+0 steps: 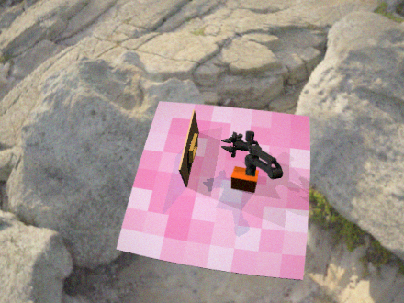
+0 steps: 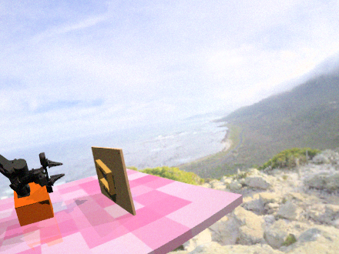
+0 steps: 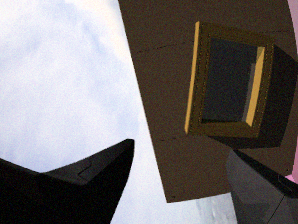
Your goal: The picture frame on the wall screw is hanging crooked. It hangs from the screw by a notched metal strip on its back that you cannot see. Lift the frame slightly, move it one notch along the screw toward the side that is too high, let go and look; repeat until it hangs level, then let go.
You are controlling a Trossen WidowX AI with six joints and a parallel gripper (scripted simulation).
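The picture frame is 210 mm ahead of my gripper tip, 90 mm below it and 30 mm to the left of it. From my gripper tip the other things lie so: brown wall board 220 mm ahead, 90 mm below, 30 mm to the left.
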